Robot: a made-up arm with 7 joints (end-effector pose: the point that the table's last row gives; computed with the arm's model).
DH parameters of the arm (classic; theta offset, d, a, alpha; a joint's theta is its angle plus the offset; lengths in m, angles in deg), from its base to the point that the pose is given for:
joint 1: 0 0.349 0 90
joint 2: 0 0.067 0 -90
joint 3: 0 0.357 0.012 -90
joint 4: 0 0.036 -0.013 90
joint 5: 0 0.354 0 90
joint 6: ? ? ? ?
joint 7: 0 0.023 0 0
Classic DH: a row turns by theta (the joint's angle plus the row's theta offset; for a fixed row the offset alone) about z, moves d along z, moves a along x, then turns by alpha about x.
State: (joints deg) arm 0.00 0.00 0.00 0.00 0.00 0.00 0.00
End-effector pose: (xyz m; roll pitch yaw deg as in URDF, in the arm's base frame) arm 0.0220 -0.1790 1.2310 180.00 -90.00 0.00
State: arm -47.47 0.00 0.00 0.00 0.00 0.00 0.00
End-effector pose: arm -0.1170 -0.1372 1.2310 132.53 -90.00 0.00
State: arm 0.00 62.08 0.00 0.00 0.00 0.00 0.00
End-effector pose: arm -0.7690 -0.1790 0.7814 0.00 -27.92 180.00
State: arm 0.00 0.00 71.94 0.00 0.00 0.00 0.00
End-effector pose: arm 0.1133 -0.0808 1.2310 -108.06 -90.00 0.00
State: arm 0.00 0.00 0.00 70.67 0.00 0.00 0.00
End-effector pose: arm 0.5107 -0.1790 0.8703 180.00 -19.33 0.00
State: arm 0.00 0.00 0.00 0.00 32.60 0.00 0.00
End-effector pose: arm 0.0981 -0.1433 1.2310 -147.40 -90.00 0.00
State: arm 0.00 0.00 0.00 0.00 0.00 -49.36 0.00
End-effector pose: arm 0.1437 -0.1790 1.1539 180.00 -40.64 0.00
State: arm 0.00 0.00 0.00 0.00 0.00 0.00 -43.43
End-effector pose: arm 0.0220 -0.1790 1.2310 90.00 -46.57 90.00
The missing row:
joint 6: 90 0.148 0.171 90
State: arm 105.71 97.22 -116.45 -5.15 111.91 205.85 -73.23
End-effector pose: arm 0.3622 -0.4815 0.3610 151.60 -13.34 176.75
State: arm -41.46 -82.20 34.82 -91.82 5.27 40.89 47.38
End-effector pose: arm -0.1417 -0.4638 0.7076 -46.16 4.82 -154.00
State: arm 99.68 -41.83 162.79 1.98 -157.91 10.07 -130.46
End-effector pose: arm 0.1443 0.6071 1.0231 125.73 31.79 -143.90
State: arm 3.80 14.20 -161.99 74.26 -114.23 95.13 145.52
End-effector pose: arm -0.3382 -0.4367 0.8024 -89.22 -54.47 115.32
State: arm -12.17 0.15 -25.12 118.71 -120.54 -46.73 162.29
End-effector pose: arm 0.3868 -0.3833 0.6746 -47.77 -13.51 92.07
